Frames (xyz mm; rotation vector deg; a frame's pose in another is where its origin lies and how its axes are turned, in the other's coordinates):
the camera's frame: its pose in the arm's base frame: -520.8 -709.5 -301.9 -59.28 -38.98 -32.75
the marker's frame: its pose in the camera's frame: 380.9 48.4 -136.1 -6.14 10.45 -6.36
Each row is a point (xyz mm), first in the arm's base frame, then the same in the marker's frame.
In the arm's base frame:
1: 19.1 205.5 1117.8
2: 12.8 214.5 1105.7
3: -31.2 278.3 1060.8
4: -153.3 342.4 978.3
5: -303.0 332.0 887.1
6: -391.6 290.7 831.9
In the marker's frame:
1: 688.6 -174.1 1462.8
2: 673.1 -170.1 1466.1
3: 593.6 -163.1 1506.7
4: 439.3 -198.1 1534.9
5: 285.4 -271.4 1492.9
6: 204.4 -324.0 1435.6

